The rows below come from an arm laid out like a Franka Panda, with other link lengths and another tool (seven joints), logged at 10 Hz.
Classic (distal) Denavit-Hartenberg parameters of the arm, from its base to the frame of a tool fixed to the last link. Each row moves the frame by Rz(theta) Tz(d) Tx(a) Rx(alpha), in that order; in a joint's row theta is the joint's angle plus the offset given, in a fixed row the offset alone. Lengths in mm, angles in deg.
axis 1: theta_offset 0  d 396.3  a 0  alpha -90
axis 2: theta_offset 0  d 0  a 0  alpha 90
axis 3: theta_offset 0  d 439.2  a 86.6  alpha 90
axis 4: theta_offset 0  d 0  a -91.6  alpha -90
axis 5: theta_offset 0  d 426.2  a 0  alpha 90
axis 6: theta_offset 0  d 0  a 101.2  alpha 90
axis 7: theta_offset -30.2  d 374.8  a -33.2  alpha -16
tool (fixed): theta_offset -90  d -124.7  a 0  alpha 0
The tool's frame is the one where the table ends.
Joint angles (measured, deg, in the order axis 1, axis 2, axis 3, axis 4, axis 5, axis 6, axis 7), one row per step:
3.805, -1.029, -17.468, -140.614, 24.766, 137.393, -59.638
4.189, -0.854, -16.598, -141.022, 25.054, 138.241, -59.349
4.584, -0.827, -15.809, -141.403, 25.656, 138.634, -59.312
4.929, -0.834, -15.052, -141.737, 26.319, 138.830, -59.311
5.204, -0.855, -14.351, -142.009, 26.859, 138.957, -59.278
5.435, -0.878, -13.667, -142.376, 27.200, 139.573, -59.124
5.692, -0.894, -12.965, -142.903, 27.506, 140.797, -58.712
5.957, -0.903, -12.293, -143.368, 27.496, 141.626, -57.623
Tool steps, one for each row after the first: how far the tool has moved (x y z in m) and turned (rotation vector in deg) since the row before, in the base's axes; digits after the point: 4 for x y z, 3 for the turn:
0.0013, 0.0097, -0.0035, -0.171, -0.076, 0.525
0.0000, 0.0107, -0.0024, 0.244, 0.012, 0.577
-0.0006, 0.0105, -0.0019, 0.366, 0.084, 0.534
-0.0007, 0.0092, -0.0014, 0.312, 0.096, 0.489
-0.0001, 0.0073, -0.0018, -0.031, -0.156, 0.326
0.0006, 0.0065, -0.0024, -0.307, -0.416, -0.025
-0.0008, 0.0071, -0.0022, -0.270, 0.070, -0.331

